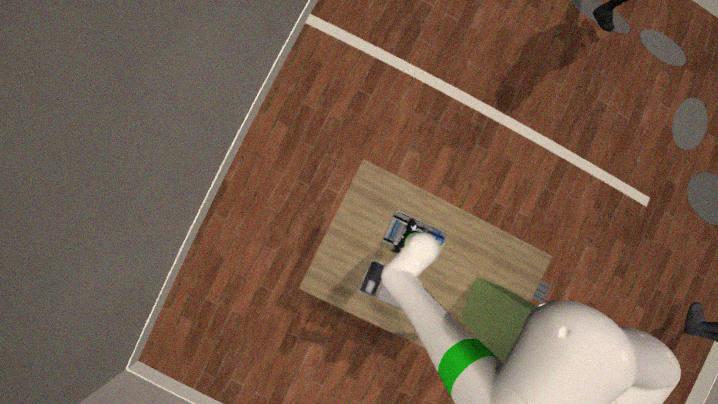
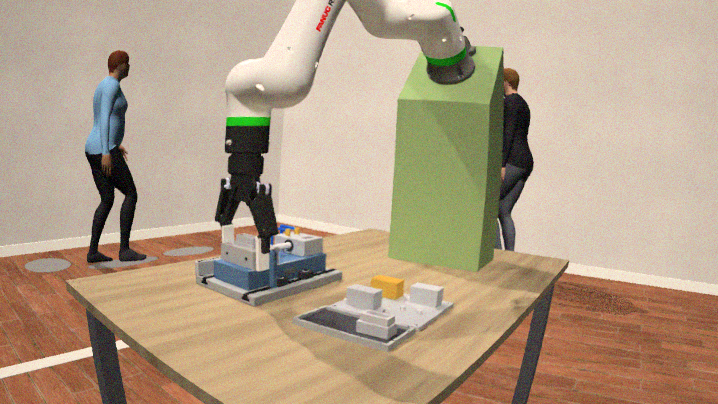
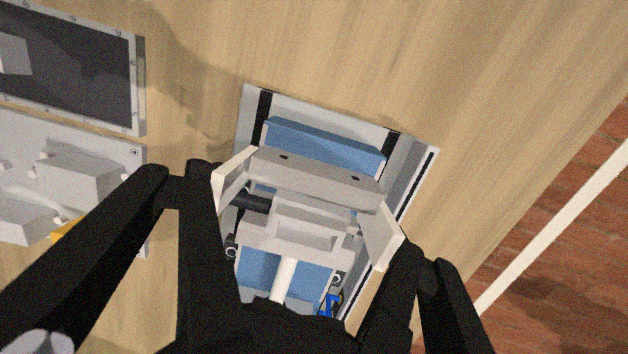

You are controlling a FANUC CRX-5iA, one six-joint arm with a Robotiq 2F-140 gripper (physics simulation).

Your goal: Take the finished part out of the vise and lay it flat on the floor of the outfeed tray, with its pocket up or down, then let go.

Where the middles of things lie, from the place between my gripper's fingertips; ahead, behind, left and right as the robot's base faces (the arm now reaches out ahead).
The grey end jaw (image 3: 298, 174) is 20 mm above my hand and 10 mm ahead of it. From my hand the other things lie so: vise (image 2: 231, 273) 90 mm behind, 20 mm below, 10 mm to the right; then light grey plate (image 2: 409, 317) 280 mm to the left, 140 mm behind, 60 mm below.
